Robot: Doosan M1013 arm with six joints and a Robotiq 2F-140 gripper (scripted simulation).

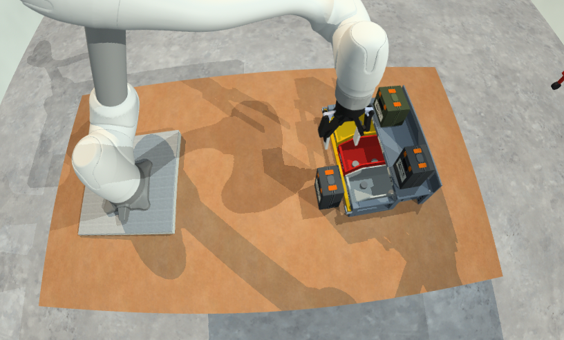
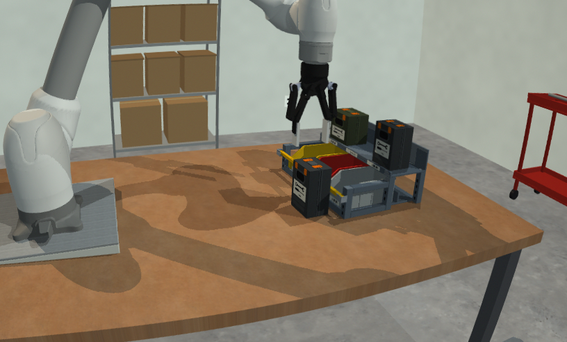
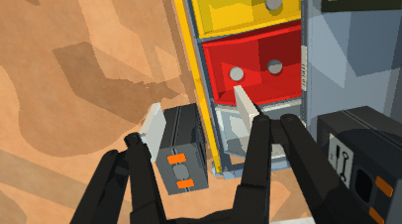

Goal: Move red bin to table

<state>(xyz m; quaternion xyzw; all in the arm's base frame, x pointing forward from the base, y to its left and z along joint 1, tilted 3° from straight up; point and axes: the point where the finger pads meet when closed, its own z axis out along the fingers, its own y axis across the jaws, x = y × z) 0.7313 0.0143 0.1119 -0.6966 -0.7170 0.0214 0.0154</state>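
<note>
My gripper is now 11 cm above the yellow bar. Round my hand: yellow bin: 13 cm below, 11 cm to the left, 10 cm ahead; dark grey case: 11 cm to the right, 11 cm below, 5 cm behind; red open bin: 13 cm below, 10 cm ahead.
</note>
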